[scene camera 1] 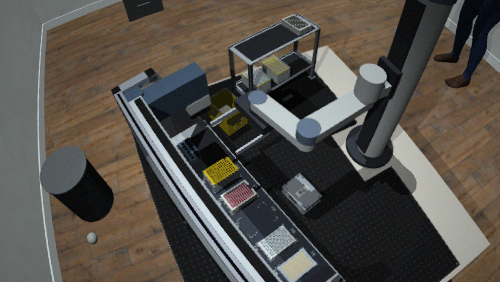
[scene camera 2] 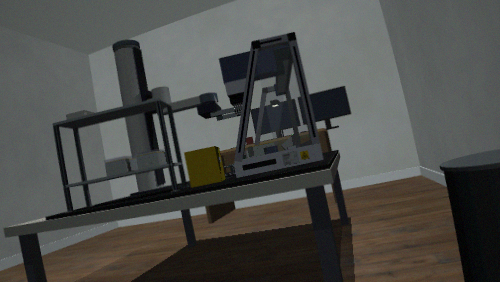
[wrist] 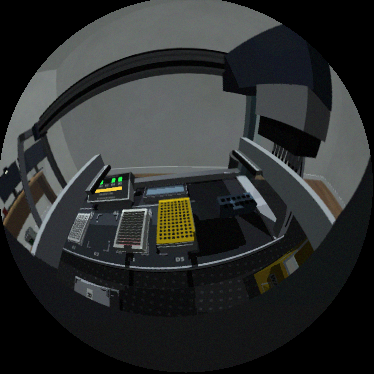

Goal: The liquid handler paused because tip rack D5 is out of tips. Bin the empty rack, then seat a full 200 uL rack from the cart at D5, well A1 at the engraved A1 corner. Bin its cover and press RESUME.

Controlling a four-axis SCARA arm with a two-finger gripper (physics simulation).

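Seen in the pictures: gripper, between the fingertips: (scene camera 1: 223, 138) (wrist: 168, 148); arm's base, origin of its link: (scene camera 1: 369, 146).
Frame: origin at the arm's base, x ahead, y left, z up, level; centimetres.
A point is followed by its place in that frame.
My gripper (scene camera 1: 225, 137) {x 68.3, y -15.8, z 30.7 cm} (scene camera 2: 225, 114) (wrist: 168, 148) {x 68.3, y -15.8, z 30.7 cm} is open and empty, high above the table in front of the deck's D5 end. A yellow tip rack with dark open holes (scene camera 1: 220, 170) {x 72.3, y -13.6, z 13.1 cm} (wrist: 175, 221) {x 71.0, y -14.2, z 13.2 cm} stands at D5, between the two fingers in the wrist view and below them. Two covered racks stand on the cart's lower shelf: one with a yellow top (scene camera 1: 276, 69) {x 26.1, y -51.3, z 18.3 cm} and a paler one (scene camera 1: 256, 80) {x 38.5, y -48.7, z 18.3 cm}. The cart (scene camera 1: 270, 43) {x 29.6, y -51.5, z 36.3 cm} (scene camera 2: 110, 114) {x 25.6, y -58.2, z 35.9 cm} also bears a grey rack (scene camera 1: 296, 23) {x 11.9, y -57.8, z 38.7 cm} on top. The yellow waste bin (scene camera 1: 231, 124) {x 57.6, y -36.5, z 8.8 cm} (scene camera 2: 204, 166) {x 58.8, y -52.8, z 8.1 cm} (wrist: 270, 281) {x 56.0, y -36.9, z 8.3 cm} is partly shadowed. The deck display (wrist: 111, 190) {x 80.2, y 10.3, z 13.0 cm} shows green lights; RESUME is unreadable.
A red-and-white rack (scene camera 1: 239, 195) {x 69.3, y -1.8, z 8.6 cm} (wrist: 133, 229) {x 69.1, y -2.8, z 9.9 cm} stands beside D5, at D4. A blue tube rack (scene camera 1: 188, 149) {x 80.8, y -31.1, z 10.7 cm} (wrist: 235, 201) {x 79.9, y -30.4, z 10.5 cm} stands on the other side. The pipette head (scene camera 1: 175, 90) {x 79.1, y -28.6, z 50.2 cm} (scene camera 2: 250, 65) (wrist: 280, 65) {x 71.7, y -30.0, z 43.1 cm} hangs from the gantry. An RG block (scene camera 1: 302, 192) {x 44.8, y 7.8, z 6.3 cm} (wrist: 92, 291) {x 47.4, y 6.3, z 6.4 cm} lies before the deck.
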